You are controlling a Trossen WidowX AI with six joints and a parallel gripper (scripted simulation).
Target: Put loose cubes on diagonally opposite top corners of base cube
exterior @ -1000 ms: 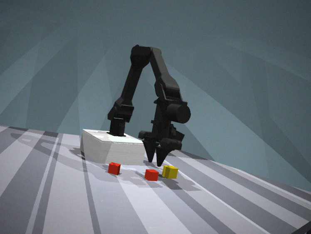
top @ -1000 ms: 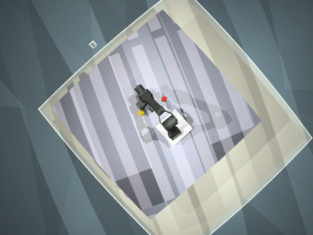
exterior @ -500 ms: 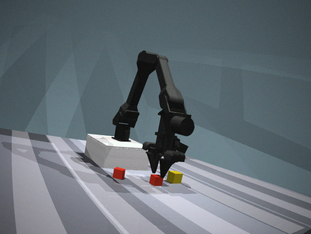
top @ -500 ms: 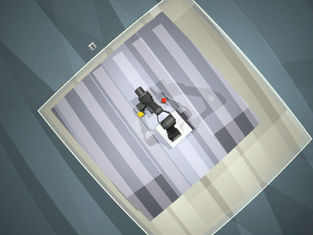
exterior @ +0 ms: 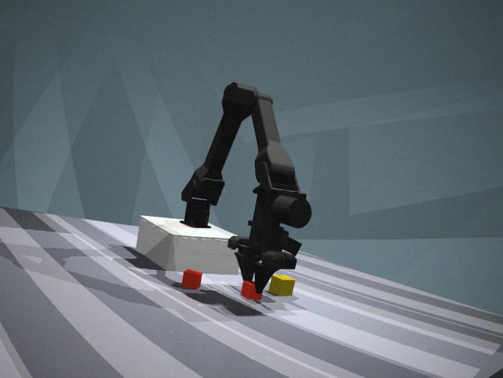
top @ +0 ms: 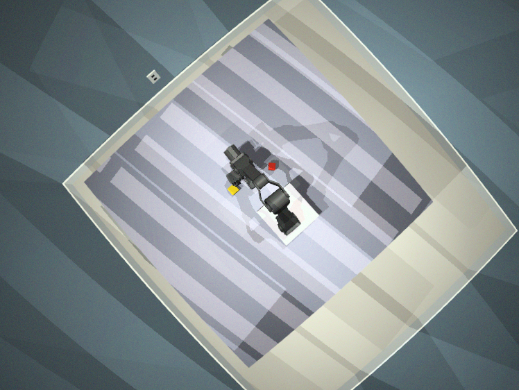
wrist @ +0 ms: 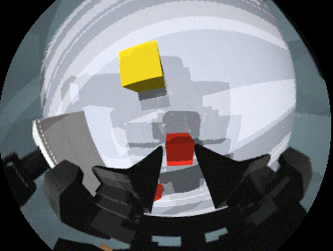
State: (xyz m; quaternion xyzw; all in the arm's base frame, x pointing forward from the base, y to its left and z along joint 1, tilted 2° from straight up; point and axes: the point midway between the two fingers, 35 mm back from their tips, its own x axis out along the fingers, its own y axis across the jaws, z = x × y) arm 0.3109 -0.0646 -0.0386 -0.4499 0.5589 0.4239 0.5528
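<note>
Right now my gripper tip is 110 mm to the right of the yellow cube and 10 mm past it.
</note>
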